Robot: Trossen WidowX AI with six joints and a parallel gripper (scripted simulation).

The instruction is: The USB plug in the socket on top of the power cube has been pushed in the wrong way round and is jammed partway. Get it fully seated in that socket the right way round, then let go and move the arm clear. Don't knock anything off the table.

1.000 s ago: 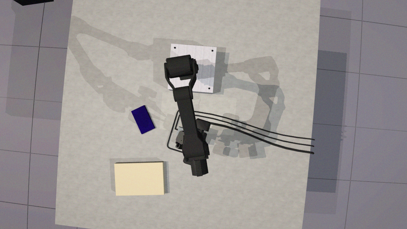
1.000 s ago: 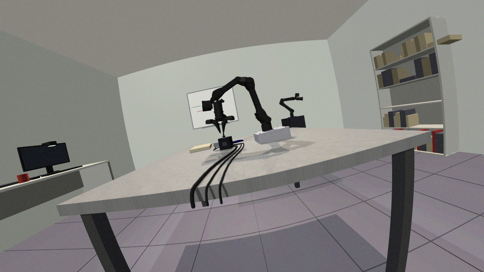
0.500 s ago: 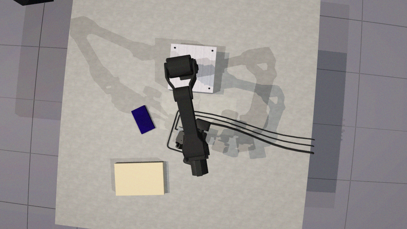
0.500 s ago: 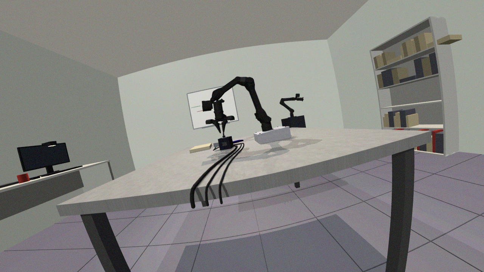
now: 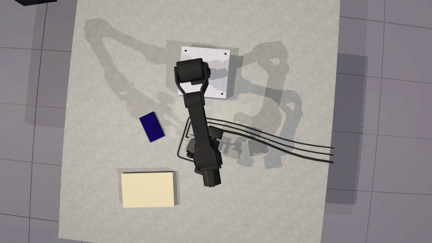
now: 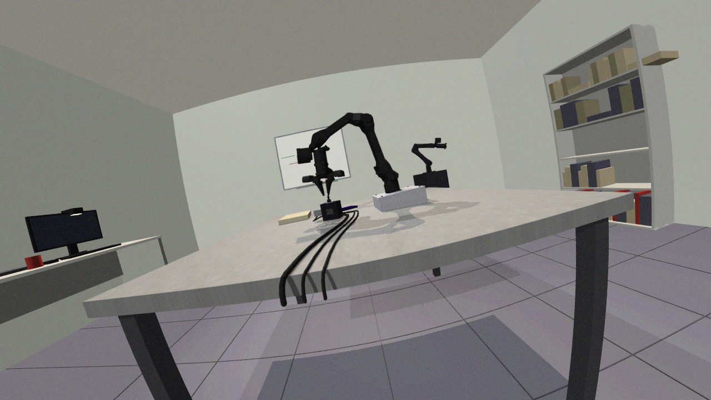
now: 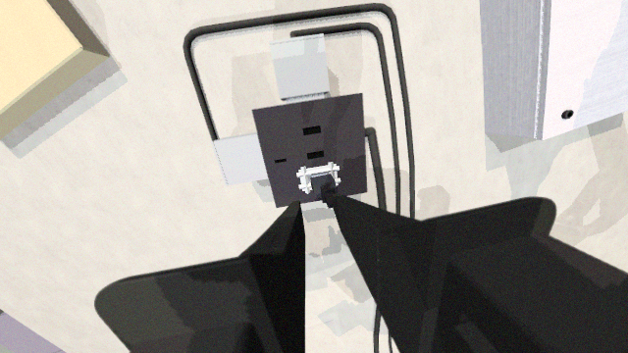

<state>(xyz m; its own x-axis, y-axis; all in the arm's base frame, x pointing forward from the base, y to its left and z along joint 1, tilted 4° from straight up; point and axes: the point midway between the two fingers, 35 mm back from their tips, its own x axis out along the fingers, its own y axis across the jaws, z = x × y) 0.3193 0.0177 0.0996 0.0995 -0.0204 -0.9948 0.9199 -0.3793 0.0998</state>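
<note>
My gripper tip is 1 cm past the USB plug and 2 cm above it. Also, from my gripper tip: USB socket: 1 cm behind, 4 cm below; flat blue object: 11 cm behind, 27 cm to the right, 11 cm below; pad: 18 cm ahead, 31 cm to the right, 10 cm below.
</note>
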